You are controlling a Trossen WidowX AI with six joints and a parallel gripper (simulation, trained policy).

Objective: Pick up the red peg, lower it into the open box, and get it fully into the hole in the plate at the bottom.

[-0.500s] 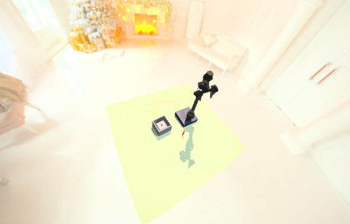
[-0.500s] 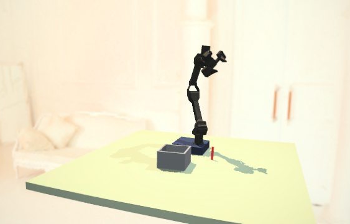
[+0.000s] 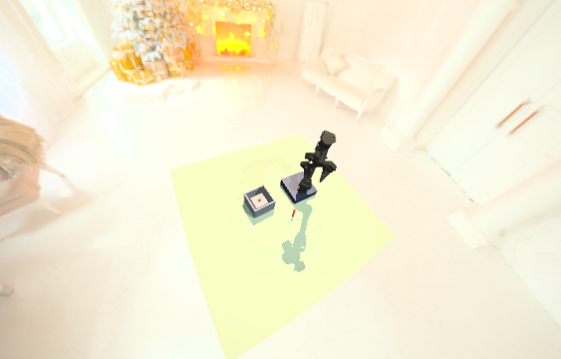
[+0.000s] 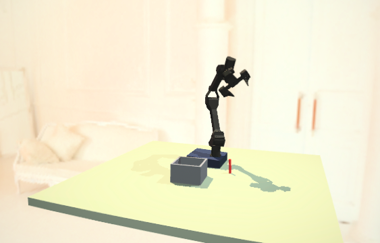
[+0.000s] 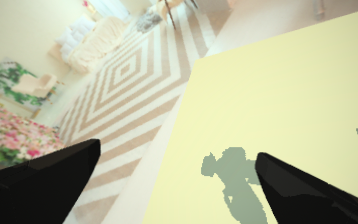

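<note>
Right now the red peg is 430 mm below my gripper tip, 50 mm to the right of it and 40 mm behind it. The rest, counted from my gripper tip: plate (420 mm below, 250 mm to the right, 110 mm ahead); grey box (440 mm below, 250 mm to the right, 110 mm ahead).
</note>
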